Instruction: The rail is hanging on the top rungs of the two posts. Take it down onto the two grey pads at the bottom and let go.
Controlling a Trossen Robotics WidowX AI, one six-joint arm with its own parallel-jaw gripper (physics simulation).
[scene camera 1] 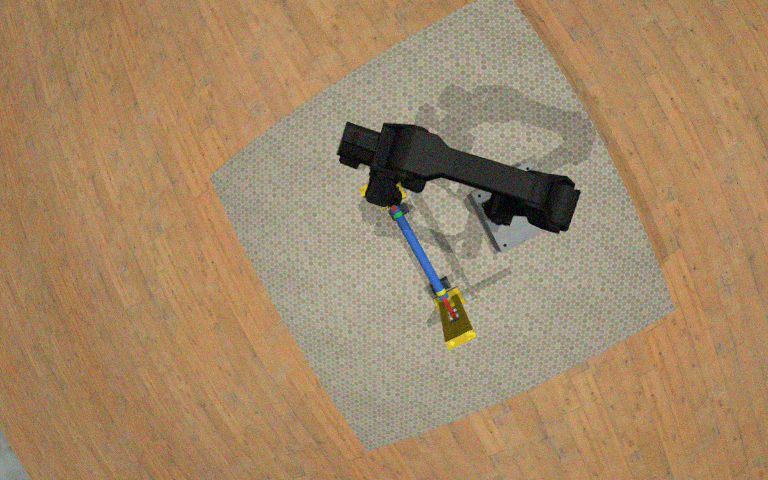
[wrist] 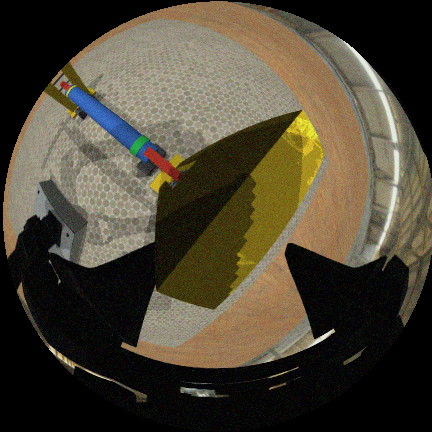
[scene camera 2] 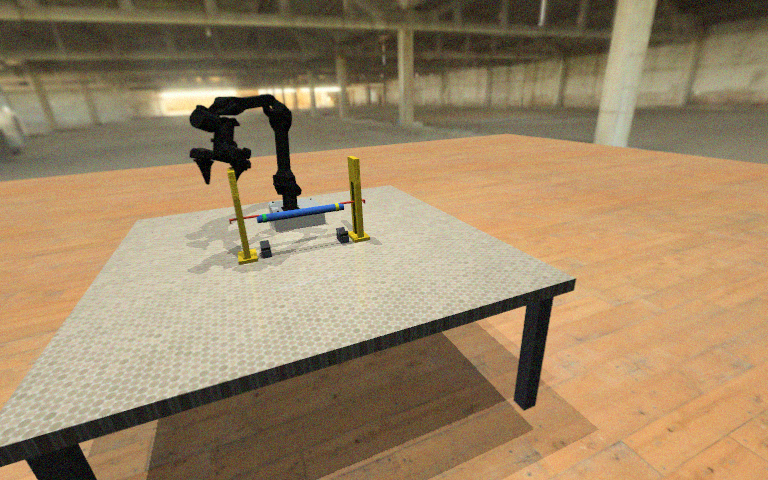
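Where they show: gripper, between the fingertips: [scene camera 2: 220, 186]; arm's base, origin of its link: [scene camera 1: 495, 207] [wrist: 53, 228] [scene camera 2: 290, 208].
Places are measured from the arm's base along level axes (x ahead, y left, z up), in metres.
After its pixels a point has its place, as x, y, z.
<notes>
The blue rail [scene camera 1: 419, 251] @(0.256, -0.025, 0.069) [scene camera 2: 300, 212] @(0.271, -0.025, 0.061) [wrist: 107, 122] @(0.251, -0.077, 0.069), with red end pins and a green and a yellow band, hangs between two yellow posts. The green-end post [scene camera 2: 237, 217] @(0.278, -0.227, 0.083) [wrist: 210, 235] and the yellow-end post [scene camera 1: 459, 331] @(0.270, 0.172, 0.205) [scene camera 2: 353, 198] @(0.260, 0.178, 0.075) stand upright; the rungs bearing the pins are too small to tell. The grey pads, one at the green end [scene camera 2: 265, 249] @(0.272, -0.159, -0.046) [wrist: 146, 167] @(0.230, -0.159, -0.035) and one at the yellow end [scene camera 1: 444, 281] @(0.251, 0.110, -0.034) [scene camera 2: 342, 234] @(0.297, 0.111, -0.041), sit below the rail. My gripper [scene camera 2: 222, 180] @(0.218, -0.254, 0.175) [wrist: 227, 249] @(0.218, -0.254, 0.175) is open and empty, pointing down near the green-end post's top. The arm hides it in scene camera 1.
The arm's grey base plate [scene camera 1: 518, 234] @(-0.017, 0.106, -0.007) [scene camera 2: 300, 221] @(0.047, 0.023, -0.046) [wrist: 62, 215] @(0.043, -0.021, -0.011) is beside the rail, on the side away from scene camera 2. The green-end post's tall top looms close to the fingers in the wrist view. The patterned table top [scene camera 1: 317, 271] @(0.608, -0.148, -0.075) [scene camera 2: 271, 322] @(0.671, -0.223, -0.074) carries the posts and pads.
</notes>
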